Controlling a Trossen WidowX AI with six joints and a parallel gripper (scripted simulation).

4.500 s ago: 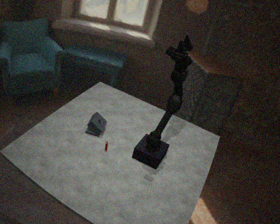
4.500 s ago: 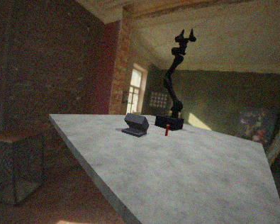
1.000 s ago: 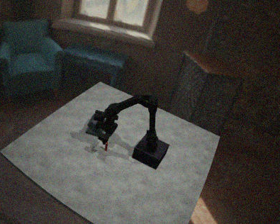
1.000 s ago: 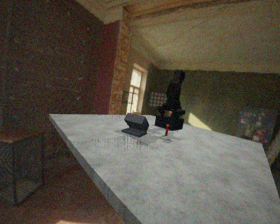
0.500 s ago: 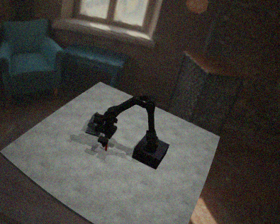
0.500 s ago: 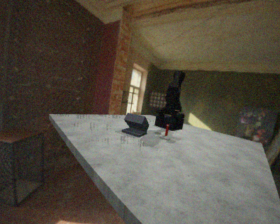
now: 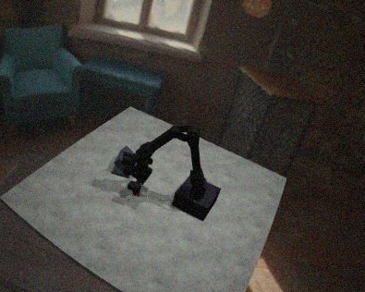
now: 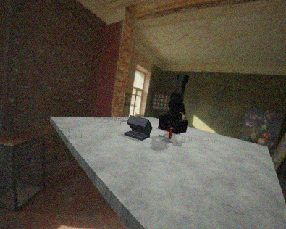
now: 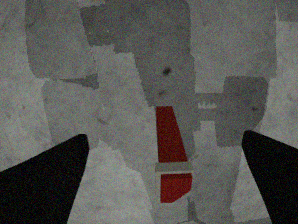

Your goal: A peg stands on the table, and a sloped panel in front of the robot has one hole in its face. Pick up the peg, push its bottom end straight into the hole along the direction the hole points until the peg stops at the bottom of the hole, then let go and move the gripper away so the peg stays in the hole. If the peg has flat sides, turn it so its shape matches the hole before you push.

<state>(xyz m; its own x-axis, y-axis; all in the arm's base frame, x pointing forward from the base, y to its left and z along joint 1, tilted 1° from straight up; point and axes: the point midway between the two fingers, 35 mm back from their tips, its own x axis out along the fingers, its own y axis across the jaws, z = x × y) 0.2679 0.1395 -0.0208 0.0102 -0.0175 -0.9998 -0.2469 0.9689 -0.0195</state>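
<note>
My gripper tip is 1 cm below the red peg. From my gripper tip the other things lie so: sloped panel (18 cm ahead, 11 cm to the right, 2 cm above).
</note>
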